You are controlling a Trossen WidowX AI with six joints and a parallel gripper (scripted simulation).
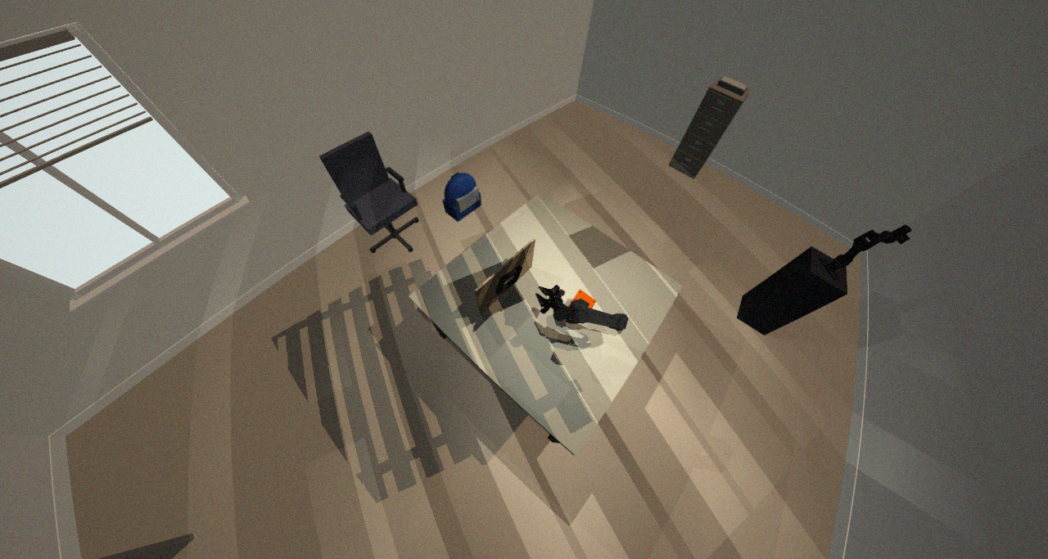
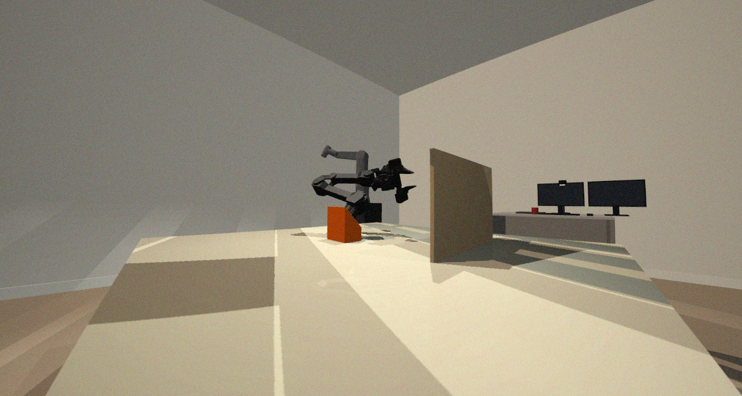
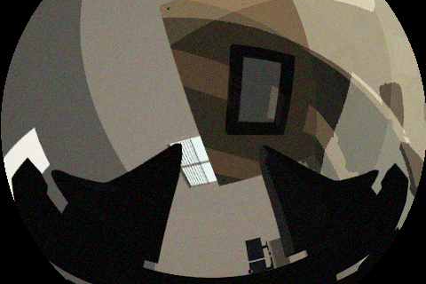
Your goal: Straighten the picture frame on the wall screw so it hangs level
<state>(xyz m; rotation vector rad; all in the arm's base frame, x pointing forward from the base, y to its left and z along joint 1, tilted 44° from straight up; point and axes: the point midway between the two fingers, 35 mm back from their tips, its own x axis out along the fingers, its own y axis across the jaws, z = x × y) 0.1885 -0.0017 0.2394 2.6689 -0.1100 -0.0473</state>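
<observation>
Now: the black picture frame 200 mm ahead of my gripper tip and 90 mm below it. Round my gripper tip: brown wall board (210 mm ahead, 10 mm to the right, 100 mm below).
</observation>
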